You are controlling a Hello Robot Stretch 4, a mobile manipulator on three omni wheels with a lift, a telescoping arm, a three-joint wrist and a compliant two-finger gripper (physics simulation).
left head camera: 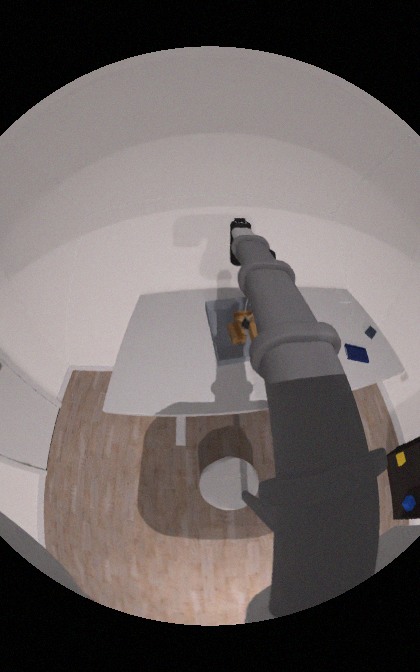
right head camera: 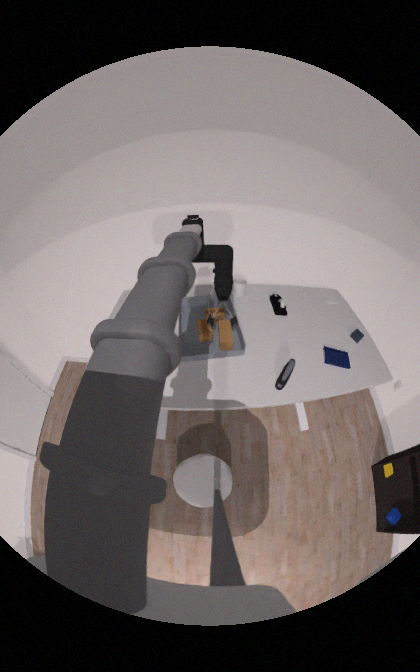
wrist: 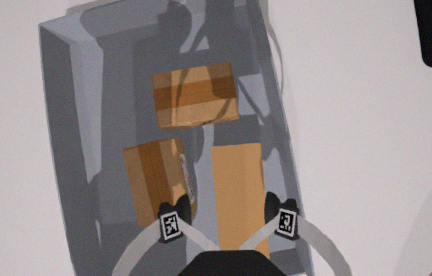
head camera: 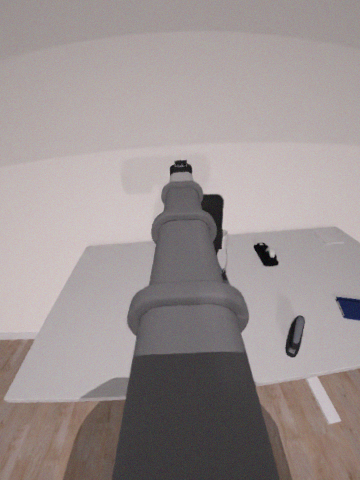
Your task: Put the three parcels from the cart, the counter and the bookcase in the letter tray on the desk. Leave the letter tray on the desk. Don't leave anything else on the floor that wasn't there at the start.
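Observation:
The grey letter tray stands on the white desk. Three brown parcels lie in it: a taped one at the back, a taped one at the left, and a long plain one at the right. My gripper is open over the tray, its fingers on either side of the long parcel, with a gap at the left finger. The left fingertip overlaps the left parcel's edge in the wrist view. The long parcel's near end is partly hidden.
On the desk are a stapler, a blue book, a black object and a white cup. A round white stool stands before the desk.

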